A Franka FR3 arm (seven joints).
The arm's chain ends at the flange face. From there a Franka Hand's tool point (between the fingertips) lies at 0.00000 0.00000 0.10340 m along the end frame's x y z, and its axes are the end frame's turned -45 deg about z.
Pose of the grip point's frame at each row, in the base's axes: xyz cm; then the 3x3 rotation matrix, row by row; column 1 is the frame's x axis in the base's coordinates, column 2 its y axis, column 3 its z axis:
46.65 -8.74 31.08; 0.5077 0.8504 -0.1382; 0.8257 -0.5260 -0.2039; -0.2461 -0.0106 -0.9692
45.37 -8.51 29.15; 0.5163 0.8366 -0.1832; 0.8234 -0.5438 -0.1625; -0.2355 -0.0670 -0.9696
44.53 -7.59 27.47; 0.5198 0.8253 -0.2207; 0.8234 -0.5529 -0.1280; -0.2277 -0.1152 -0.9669
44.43 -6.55 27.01; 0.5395 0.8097 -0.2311; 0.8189 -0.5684 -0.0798; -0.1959 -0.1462 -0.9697
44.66 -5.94 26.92; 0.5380 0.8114 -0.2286; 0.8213 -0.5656 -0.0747; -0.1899 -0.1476 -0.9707
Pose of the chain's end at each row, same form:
48.08 -6.63 41.10; 0.9603 0.2423 -0.1382; 0.2119 -0.9558 -0.2039; -0.1815 0.1665 -0.9692
47.26 -6.83 39.18; 0.9566 0.2265 -0.1832; 0.1977 -0.9668 -0.1625; -0.2139 0.1191 -0.9696
46.81 -6.27 37.47; 0.9511 0.2160 -0.2207; 0.1913 -0.9732 -0.1280; -0.2425 0.0795 -0.9669
46.82 -5.72 37.04; 0.9540 0.1911 -0.2311; 0.1771 -0.9810 -0.0798; -0.2419 0.0351 -0.9697
47.02 -5.17 36.96; 0.9542 0.1933 -0.2286; 0.1808 -0.9807 -0.0747; -0.2386 0.0299 -0.9707

